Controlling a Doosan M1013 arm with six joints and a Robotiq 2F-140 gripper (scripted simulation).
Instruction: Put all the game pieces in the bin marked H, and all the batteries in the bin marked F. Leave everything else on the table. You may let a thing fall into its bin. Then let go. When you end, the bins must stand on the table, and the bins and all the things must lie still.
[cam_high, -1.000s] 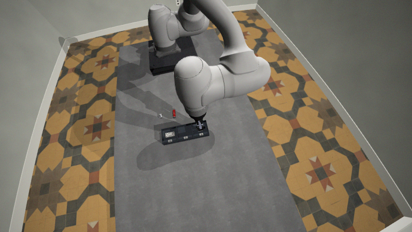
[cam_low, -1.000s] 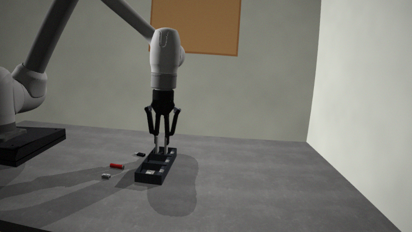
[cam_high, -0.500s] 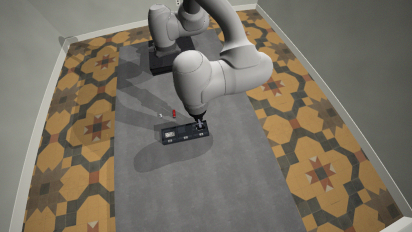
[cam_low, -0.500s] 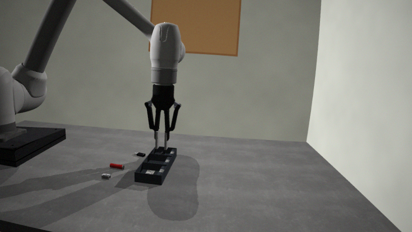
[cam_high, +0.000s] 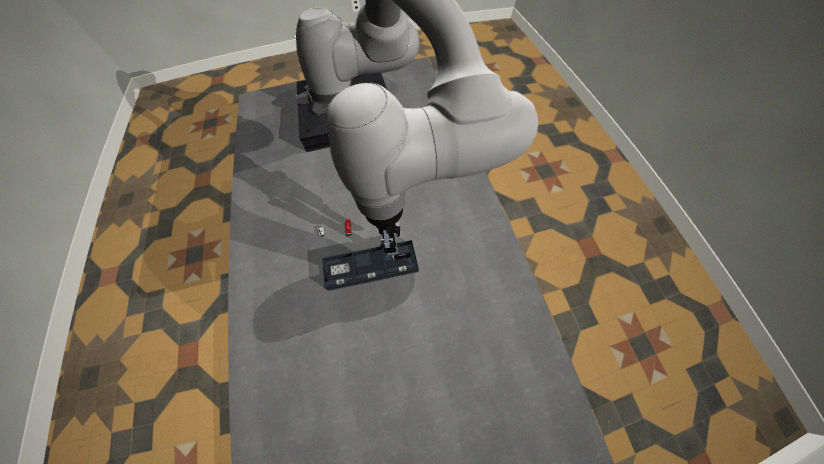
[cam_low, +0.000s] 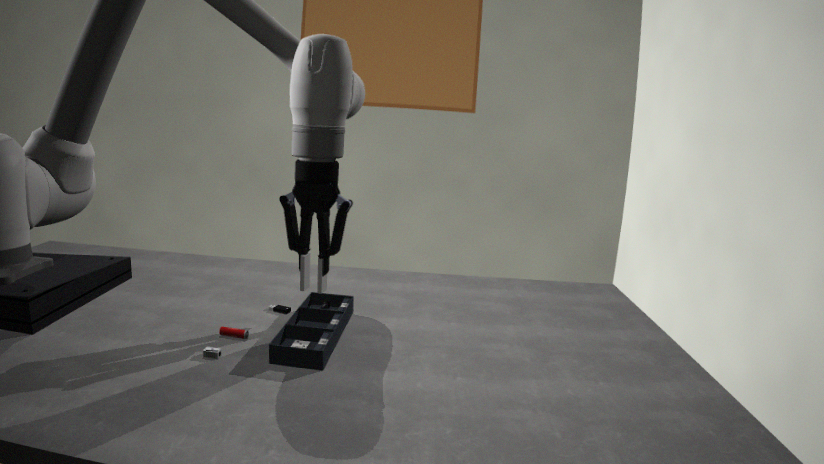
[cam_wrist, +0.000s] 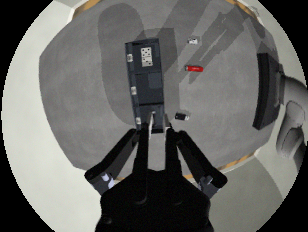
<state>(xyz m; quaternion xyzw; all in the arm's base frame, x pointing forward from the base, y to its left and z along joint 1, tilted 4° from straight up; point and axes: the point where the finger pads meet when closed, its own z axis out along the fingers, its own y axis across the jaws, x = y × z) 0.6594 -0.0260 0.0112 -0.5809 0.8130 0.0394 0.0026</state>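
Now: the red battery 13 cm behind my hand, 9 cm to the right of it and 8 cm below it. Also, from my hand: black three-compartment bin: 7 cm to the right, 7 cm below, 1 cm ahead; black battery: 8 cm below, 2 cm to the left, 2 cm ahead; white domino: 15 cm to the right, 8 cm below, 2 cm behind.
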